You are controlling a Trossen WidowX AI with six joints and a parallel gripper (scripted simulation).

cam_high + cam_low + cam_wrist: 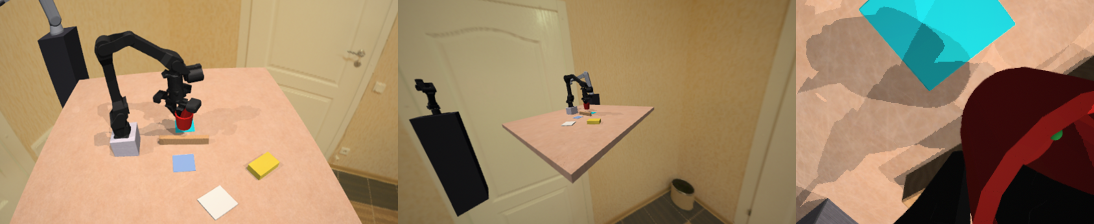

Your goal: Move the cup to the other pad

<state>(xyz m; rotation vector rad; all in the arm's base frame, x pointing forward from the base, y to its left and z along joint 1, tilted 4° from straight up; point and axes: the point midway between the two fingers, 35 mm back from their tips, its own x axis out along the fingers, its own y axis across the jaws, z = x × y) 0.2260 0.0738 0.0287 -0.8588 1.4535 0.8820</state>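
Right now my gripper tip is 4 cm short of the green marble, 3 cm to the left of it and 2 cm above it. From my gripper tip the other things lie so: red cup (3 cm ahead, 2 cm to the right); then wooden bar (9 cm below, 5 cm to the right, 2 cm ahead); then cyan pad (11 cm below, 6 cm to the left, 3 cm ahead).
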